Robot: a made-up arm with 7 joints.
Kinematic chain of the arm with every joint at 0, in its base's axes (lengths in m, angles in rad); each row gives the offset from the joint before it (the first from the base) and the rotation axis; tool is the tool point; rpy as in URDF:
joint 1: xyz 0 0 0.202 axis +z
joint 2: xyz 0 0 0 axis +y
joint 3: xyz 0 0 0.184 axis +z
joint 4: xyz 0.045 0 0 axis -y
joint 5: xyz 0.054 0 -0.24 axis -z
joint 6: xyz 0 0 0 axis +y
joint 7: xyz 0.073 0 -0.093 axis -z
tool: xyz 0 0 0 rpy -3.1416 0 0
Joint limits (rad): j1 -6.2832..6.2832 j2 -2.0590..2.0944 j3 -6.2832..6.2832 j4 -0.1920..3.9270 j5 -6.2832..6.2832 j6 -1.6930..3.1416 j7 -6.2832..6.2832
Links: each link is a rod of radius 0.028 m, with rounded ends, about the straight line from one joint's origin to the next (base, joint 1, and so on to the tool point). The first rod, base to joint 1, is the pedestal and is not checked.
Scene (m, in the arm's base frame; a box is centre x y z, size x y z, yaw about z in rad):
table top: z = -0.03
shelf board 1: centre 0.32 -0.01 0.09 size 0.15 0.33 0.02 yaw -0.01
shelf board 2: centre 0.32 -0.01 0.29 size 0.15 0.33 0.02 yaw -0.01
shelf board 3: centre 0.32 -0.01 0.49 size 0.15 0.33 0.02 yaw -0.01
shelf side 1: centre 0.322 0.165 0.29 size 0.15 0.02 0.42 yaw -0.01
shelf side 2: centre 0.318 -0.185 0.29 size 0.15 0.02 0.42 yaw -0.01
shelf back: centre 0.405 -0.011 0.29 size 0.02 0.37 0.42 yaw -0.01
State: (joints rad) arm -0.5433 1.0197 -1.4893 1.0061 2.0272 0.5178 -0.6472
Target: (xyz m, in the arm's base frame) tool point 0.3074 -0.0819 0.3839
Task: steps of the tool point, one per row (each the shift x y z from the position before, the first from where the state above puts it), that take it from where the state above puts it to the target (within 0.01 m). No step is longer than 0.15 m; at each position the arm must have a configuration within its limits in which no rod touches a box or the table.
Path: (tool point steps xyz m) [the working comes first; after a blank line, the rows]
Joints at the target: 0.1184 -0.4874 -0.4330 0.9096 1.9209 1.0202 -0.6472
Straight joint move there: touches shelf board 2, shelf side 2.

1: 0.1049 -0.0664 0.0730
2: 0.0816 -0.0039 0.0857
3: 0.0319 0.0273 0.0682
4: -0.0112 0.0235 0.0290
5: 0.0286 -0.0022 -0.0588
6: 0.0410 0.0368 -0.0228
7: 0.0331 0.0671 0.0052
8: 0.0151 0.0861 0.0097
9: 0.0017 0.0872 -0.0116
10: 0.0415 -0.0142 0.0068
11: 0.0486 -0.0010 0.0007
12: 0.0526 0.0138 -0.0075

